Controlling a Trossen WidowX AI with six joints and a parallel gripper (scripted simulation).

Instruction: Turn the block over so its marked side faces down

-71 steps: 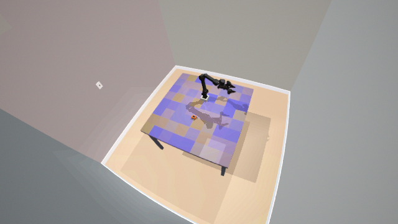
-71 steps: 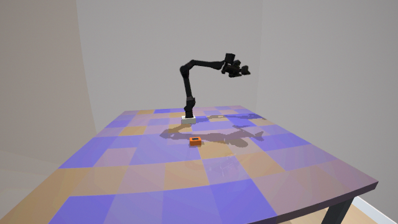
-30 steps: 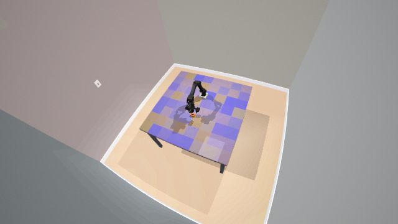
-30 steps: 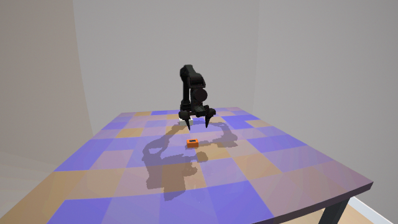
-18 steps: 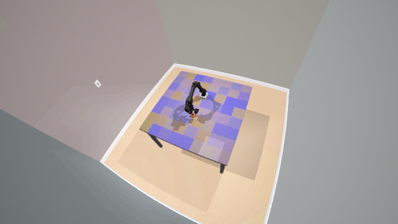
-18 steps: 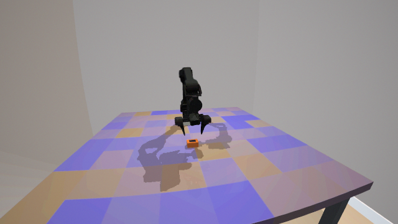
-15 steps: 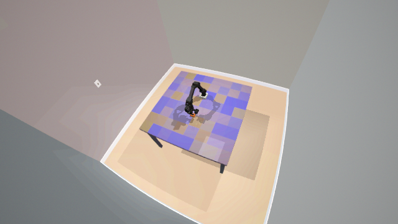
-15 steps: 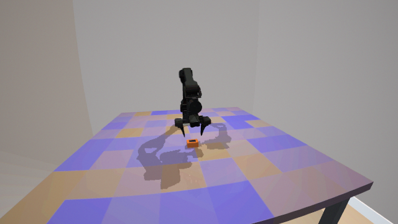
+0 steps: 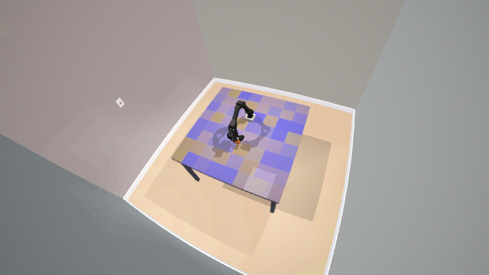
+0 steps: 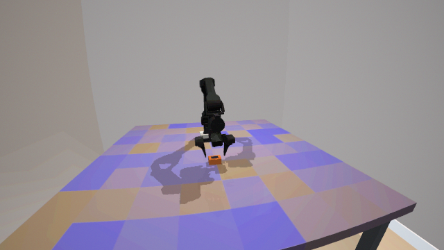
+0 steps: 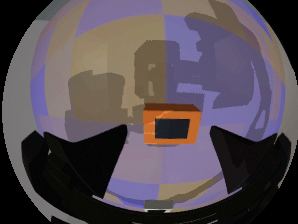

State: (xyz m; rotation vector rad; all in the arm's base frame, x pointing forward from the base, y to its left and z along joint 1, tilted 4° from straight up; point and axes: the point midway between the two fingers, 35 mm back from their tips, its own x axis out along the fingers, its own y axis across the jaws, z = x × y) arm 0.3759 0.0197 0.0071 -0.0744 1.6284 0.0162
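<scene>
The block is 1 cm below my gripper tip.
</scene>
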